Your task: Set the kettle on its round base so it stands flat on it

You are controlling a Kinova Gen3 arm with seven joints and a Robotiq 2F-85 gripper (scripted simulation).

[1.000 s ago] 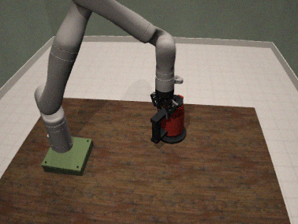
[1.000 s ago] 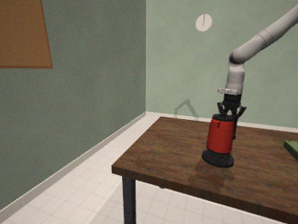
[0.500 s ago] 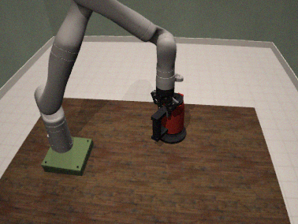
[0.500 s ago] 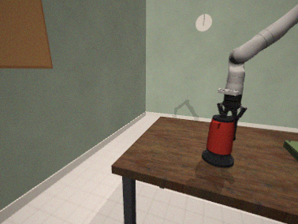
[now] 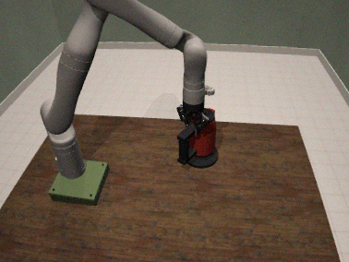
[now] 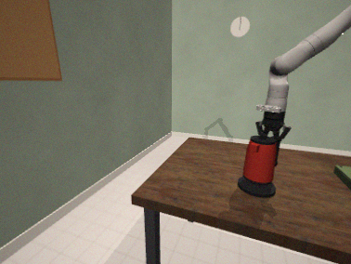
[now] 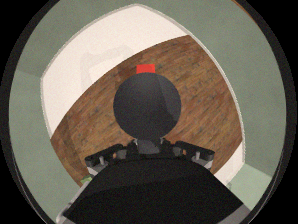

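Right now my hand is 2 cm short of the red kettle, 2 cm to the right of it and 5 cm above it. The rest, counted from my hand: round base: 4 cm ahead, 5 cm to the left, 18 cm below.
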